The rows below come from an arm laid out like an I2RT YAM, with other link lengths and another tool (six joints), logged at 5 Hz.
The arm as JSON. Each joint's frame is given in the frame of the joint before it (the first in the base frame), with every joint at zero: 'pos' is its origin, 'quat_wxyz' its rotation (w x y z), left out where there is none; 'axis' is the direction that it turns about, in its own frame. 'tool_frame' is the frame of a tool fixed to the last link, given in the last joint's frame.
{
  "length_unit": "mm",
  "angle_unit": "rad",
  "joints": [
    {
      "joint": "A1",
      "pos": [
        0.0,
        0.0,
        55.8
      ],
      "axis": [
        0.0,
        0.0,
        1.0
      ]
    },
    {
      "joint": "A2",
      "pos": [
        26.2,
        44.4,
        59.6
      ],
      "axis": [
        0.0,
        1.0,
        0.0
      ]
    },
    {
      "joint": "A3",
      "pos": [
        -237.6,
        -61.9,
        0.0
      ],
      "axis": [
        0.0,
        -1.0,
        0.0
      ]
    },
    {
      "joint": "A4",
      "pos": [
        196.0,
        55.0,
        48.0
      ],
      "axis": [
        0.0,
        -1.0,
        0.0
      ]
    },
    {
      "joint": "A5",
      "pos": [
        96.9,
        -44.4,
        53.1
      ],
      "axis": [
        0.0,
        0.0,
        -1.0
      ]
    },
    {
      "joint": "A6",
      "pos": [
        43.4,
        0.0,
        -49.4
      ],
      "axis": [
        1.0,
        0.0,
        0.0
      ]
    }
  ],
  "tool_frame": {
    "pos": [
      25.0,
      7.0,
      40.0
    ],
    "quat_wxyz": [
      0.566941,
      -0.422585,
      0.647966,
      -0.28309
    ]
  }
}
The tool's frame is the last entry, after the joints.
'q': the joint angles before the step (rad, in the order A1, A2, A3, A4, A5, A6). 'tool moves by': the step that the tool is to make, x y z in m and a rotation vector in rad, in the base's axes. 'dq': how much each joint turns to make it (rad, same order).
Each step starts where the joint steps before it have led.
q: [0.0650, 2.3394, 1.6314, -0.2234, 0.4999, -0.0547]
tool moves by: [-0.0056, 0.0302, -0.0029, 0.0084, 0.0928, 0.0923]
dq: [0.0549, -0.0008, 0.0450, -0.1262, -0.0351, -0.0241]
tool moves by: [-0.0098, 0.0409, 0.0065, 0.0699, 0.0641, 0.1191]
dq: [0.0723, -0.0238, 0.0318, -0.1080, -0.0918, -0.0003]
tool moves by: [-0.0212, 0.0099, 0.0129, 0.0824, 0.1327, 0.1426]
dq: [-0.0006, -0.0689, 0.0087, -0.1679, -0.1589, -0.0844]
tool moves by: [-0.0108, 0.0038, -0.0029, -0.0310, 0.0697, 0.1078]
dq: [0.0001, -0.0106, 0.0010, -0.0643, -0.0251, -0.1083]
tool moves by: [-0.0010, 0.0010, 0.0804, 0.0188, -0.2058, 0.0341]
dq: [-0.0001, -0.1752, -0.0006, 0.0387, 0.0030, -0.0406]
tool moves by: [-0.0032, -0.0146, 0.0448, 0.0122, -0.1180, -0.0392]
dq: [-0.0275, -0.0928, 0.0061, 0.0186, 0.0141, 0.0043]
